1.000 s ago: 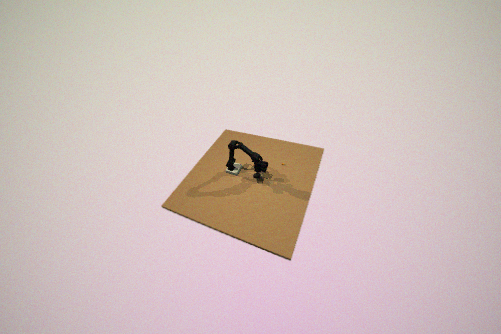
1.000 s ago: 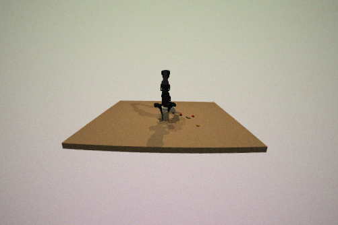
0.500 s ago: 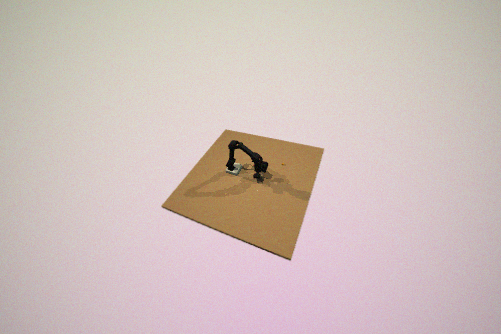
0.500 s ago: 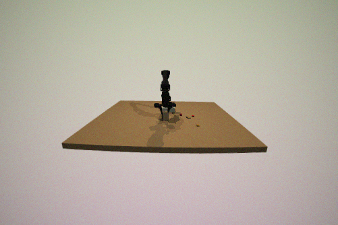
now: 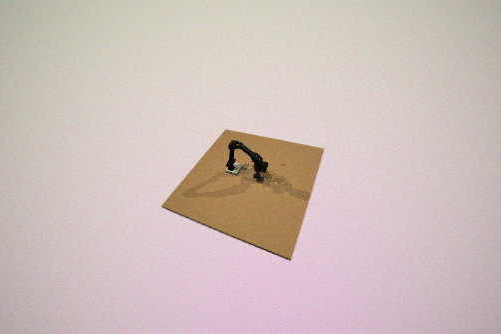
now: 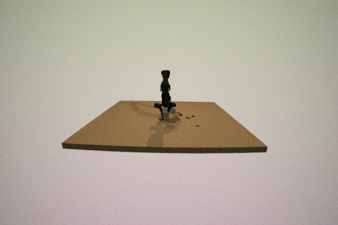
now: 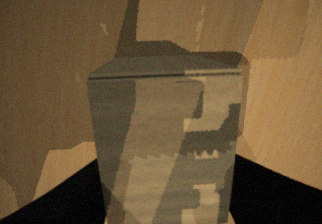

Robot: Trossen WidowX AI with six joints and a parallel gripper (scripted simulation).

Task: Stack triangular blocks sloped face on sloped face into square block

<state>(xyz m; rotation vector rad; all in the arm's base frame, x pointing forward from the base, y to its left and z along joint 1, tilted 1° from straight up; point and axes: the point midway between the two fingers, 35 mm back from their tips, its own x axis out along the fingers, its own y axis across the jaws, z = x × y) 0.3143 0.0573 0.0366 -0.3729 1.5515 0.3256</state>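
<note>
My gripper tip is 1 cm below the wooden triangular block. From my gripper tip the other things lie so: small red cube: 14 cm behind, 13 cm to the left, 3 cm below; then orange piece: 30 cm to the left, 11 cm ahead, 4 cm below.
</note>
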